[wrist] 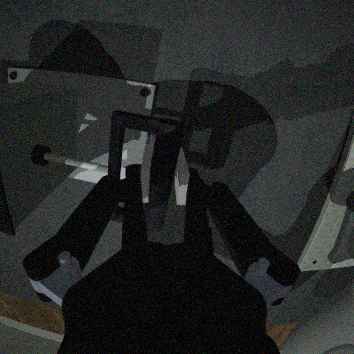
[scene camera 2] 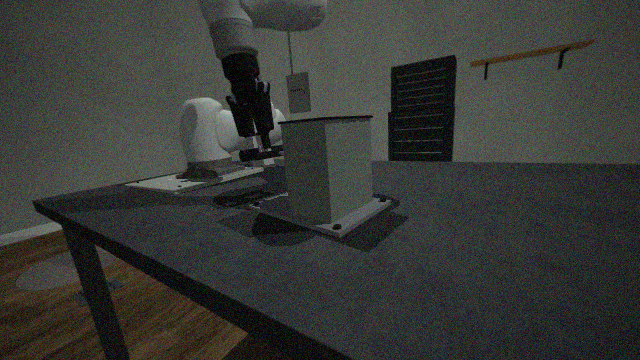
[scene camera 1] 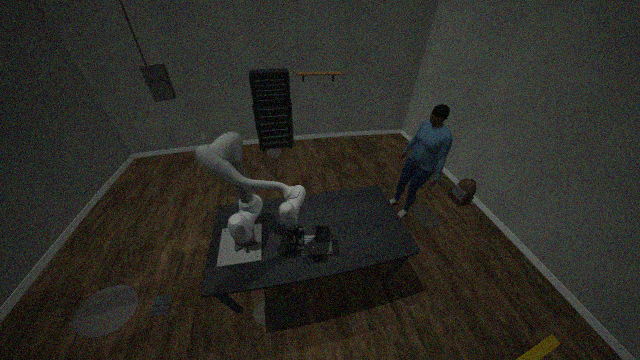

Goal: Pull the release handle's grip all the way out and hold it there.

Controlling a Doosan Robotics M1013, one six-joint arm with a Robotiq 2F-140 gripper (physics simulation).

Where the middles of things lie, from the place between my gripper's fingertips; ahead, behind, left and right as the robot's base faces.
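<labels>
The pale base plate (scene camera 2: 278, 206) is 7 cm below my hand, 4 cm to the right of it and 15 cm ahead of it.
</labels>
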